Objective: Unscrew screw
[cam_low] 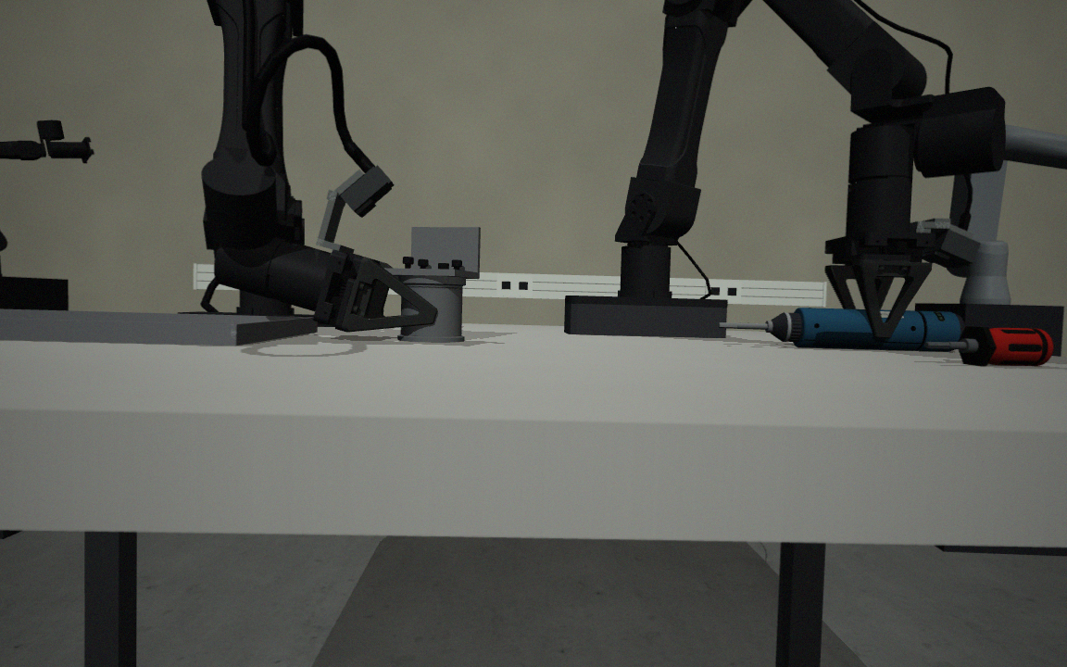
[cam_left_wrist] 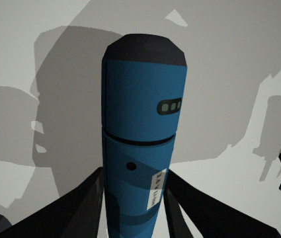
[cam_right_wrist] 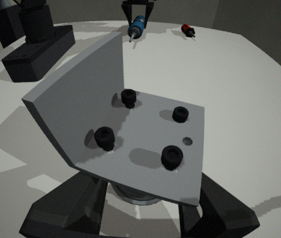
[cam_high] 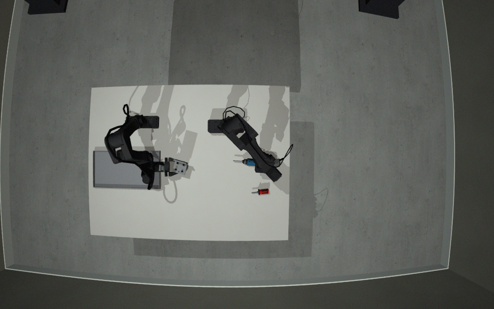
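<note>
My right gripper is now right at the joint module. From my right hand the other things lie so: flat grey plate 4 cm ahead, 34 cm to the right, 2 cm below; then grey l-shaped bracket 5 cm above; then screwdriver bit 5 cm behind, 31 cm to the left.
</note>
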